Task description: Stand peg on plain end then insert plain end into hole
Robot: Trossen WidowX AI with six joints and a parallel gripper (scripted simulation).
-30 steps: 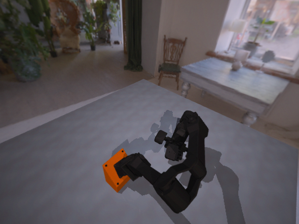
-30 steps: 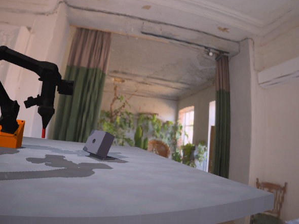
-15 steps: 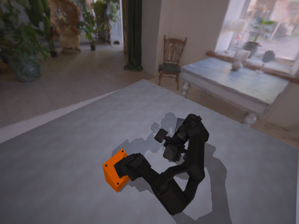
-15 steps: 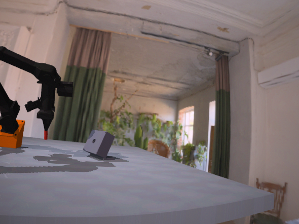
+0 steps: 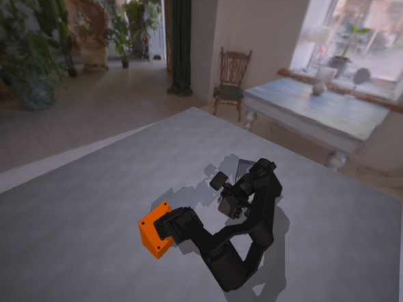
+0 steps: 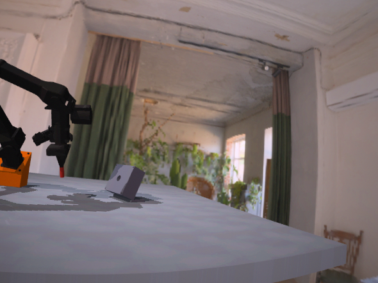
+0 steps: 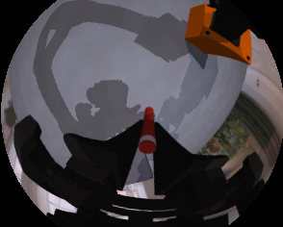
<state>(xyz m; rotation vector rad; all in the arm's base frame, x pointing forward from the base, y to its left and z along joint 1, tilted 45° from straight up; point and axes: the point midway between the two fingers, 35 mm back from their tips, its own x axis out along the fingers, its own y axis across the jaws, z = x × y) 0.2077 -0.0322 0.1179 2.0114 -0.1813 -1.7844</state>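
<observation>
The grey sloped panel is 23 cm ahead of my gripper tip, 3 cm to the left of it and 3 cm below it. Round my gripper tip: red peg: 1 cm to the right, 2 cm above.
</observation>
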